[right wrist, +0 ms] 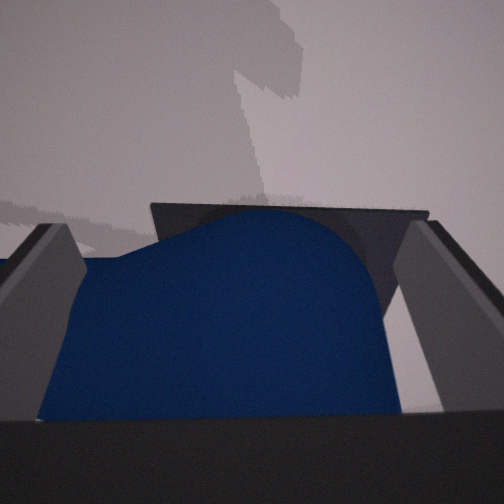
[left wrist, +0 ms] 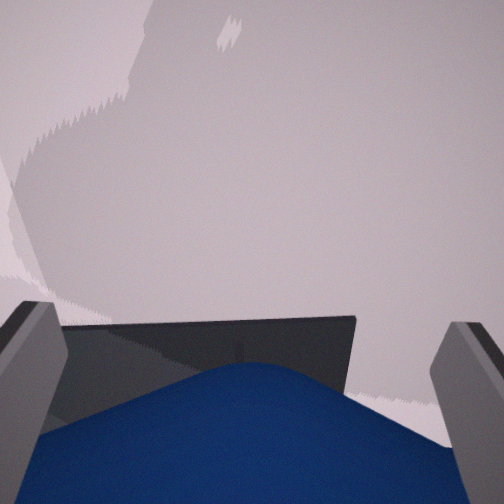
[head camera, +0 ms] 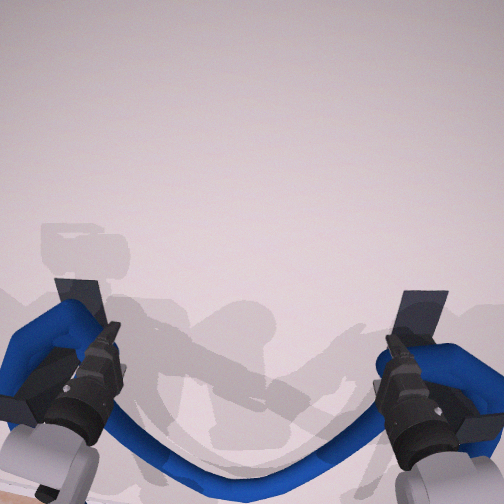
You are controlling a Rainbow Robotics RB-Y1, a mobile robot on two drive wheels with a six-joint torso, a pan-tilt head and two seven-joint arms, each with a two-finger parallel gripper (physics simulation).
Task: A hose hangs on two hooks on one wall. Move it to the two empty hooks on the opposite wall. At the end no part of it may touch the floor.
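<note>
A thick blue hose (head camera: 240, 475) drapes over two dark hooks on the wall and sags in a curve between them. The left hook (head camera: 82, 297) and the right hook (head camera: 419, 312) each carry a bend of the hose. My left gripper (head camera: 65, 350) is open, its fingers standing wide on either side of the hose at the left hook (left wrist: 210, 345); the hose (left wrist: 245, 440) lies between them. My right gripper (head camera: 440, 380) is open too, its fingers wide beside the hose (right wrist: 225, 320) at the right hook (right wrist: 290, 220).
The pale wall fills the head view, with grey shadows of my arms on it. A strip of floor shows at the bottom left corner (head camera: 15, 497). Both hose ends run out of view at the picture's sides.
</note>
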